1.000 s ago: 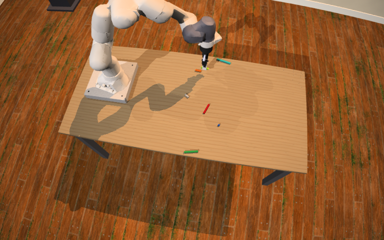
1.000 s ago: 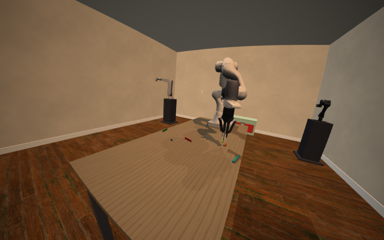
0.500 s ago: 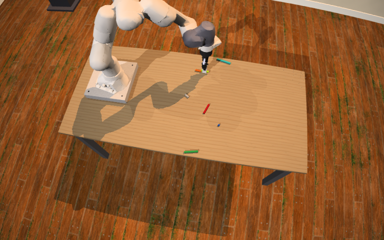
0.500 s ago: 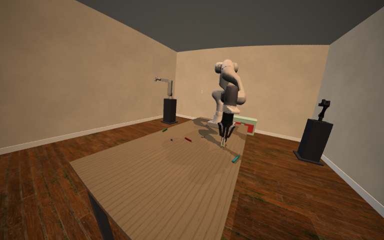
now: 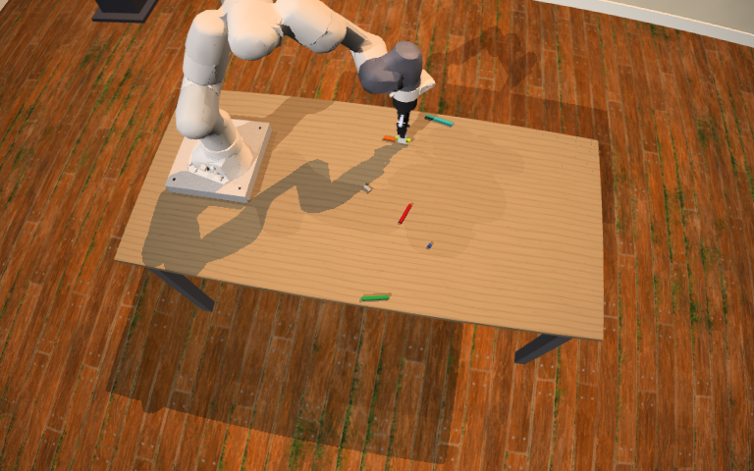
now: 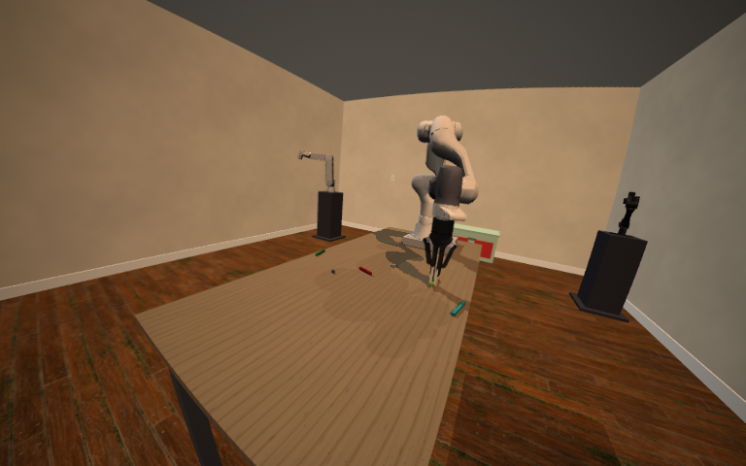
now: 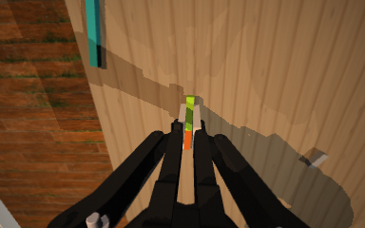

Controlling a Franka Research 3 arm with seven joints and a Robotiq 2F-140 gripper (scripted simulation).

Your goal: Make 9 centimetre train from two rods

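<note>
My hand is 30 mm above the lime rod. The rest, counted from my hand: grey rod (80 mm behind, 200 mm to the right, 40 mm below); then orange rod (50 mm behind, 40 mm below); then turquoise rod (110 mm ahead, 120 mm to the left, 40 mm below).
</note>
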